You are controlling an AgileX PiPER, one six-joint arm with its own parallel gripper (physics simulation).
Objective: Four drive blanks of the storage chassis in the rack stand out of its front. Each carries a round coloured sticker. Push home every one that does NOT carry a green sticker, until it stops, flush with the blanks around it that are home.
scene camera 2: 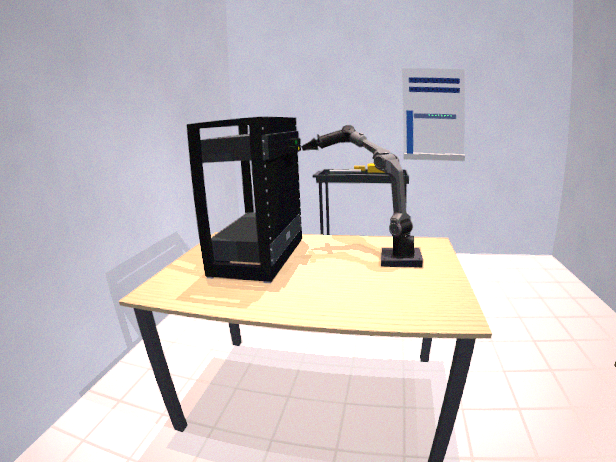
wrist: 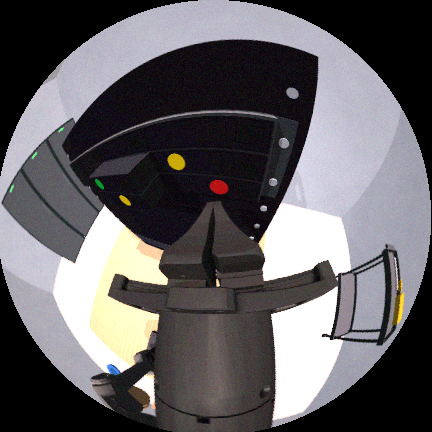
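Observation:
The storage chassis (scene camera 2: 276, 146) (wrist: 278, 162) sits high in the black rack (scene camera 2: 258, 200) (wrist: 210, 75). In the wrist view, the blank with a green sticker (wrist: 99, 184) and the blank with a yellow sticker (wrist: 125, 200) stand out of the front at the left. The blank with another yellow sticker (wrist: 176, 161) and the blank with a red sticker (wrist: 219, 187) look level with the dark front around them. My gripper (scene camera 2: 303, 147) (wrist: 214, 209) is shut and empty. Its tips are just below the red sticker in the wrist view, a little off the front in the scene view.
The rack stands on the wooden table (scene camera 2: 350, 300). A lower unit (scene camera 2: 235, 245) sits near the rack's bottom. A dark cart (scene camera 2: 350, 178) with yellow items (scene camera 2: 376, 168) stands behind the table. A board (scene camera 2: 434, 135) hangs on the wall.

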